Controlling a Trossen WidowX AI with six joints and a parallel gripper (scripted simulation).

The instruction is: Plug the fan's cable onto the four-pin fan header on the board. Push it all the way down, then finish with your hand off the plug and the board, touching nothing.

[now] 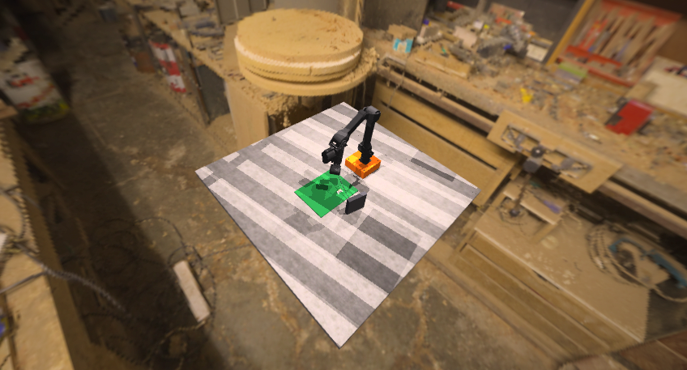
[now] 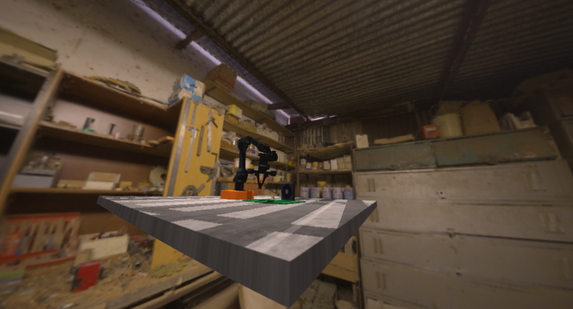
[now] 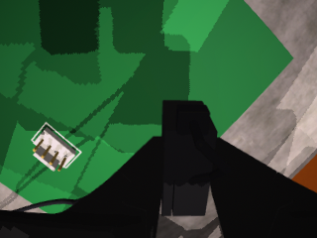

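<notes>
My gripper tip is now 90 mm to the right of the white fan header, 90 mm above it and 40 mm short of it. From my gripper tip the other things lie so: pale header key: 100 mm to the left, 80 mm below, 40 mm ahead; then green board: 110 mm below, 90 mm ahead, 30 mm to the left; then black fan plug: 10 mm to the left.
</notes>
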